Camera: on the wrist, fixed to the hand. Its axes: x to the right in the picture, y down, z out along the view.
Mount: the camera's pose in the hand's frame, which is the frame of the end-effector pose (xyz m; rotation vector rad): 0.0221 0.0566 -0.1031 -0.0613 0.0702 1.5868
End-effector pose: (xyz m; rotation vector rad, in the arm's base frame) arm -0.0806 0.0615 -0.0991 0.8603 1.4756 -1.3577
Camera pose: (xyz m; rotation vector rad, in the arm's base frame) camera -0.0526 0.1693 -0.1427 1.5040 0.4459 -0.0671
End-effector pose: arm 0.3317 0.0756 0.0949 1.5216 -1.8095 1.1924
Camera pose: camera 0.2553 0.1516 0.1469 0.3018 2.5529 -1.4137
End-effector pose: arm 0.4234 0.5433 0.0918 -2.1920 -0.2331 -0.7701
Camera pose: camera 0.4169 0.4277 0.1221 -1.6453 1.4006 0.0916
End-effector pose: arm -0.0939 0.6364 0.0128 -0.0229 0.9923 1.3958
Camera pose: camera -0.2010 0.6108 -0.0340 0.8365 0.9935 2.8469
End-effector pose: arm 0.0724 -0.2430 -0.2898 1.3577 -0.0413 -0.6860
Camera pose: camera 0.1566 -0.1600 -0.2715 0.8917 -0.9192 0.6940
